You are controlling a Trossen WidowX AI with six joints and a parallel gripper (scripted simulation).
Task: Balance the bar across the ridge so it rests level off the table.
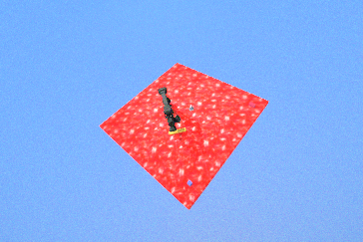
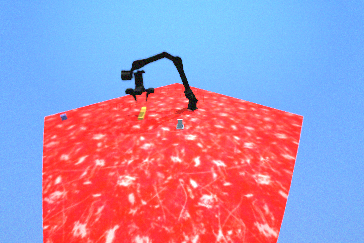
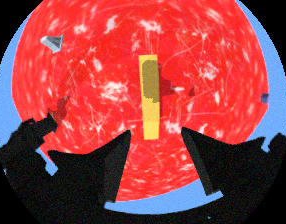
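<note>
Now: the yellow bar 10 mm ahead of my gripper tip, 20 mm to the left of it and 70 mm below it. Also, from my gripper tip: blue cube (440 mm ahead, 290 mm to the right, 60 mm below).
</note>
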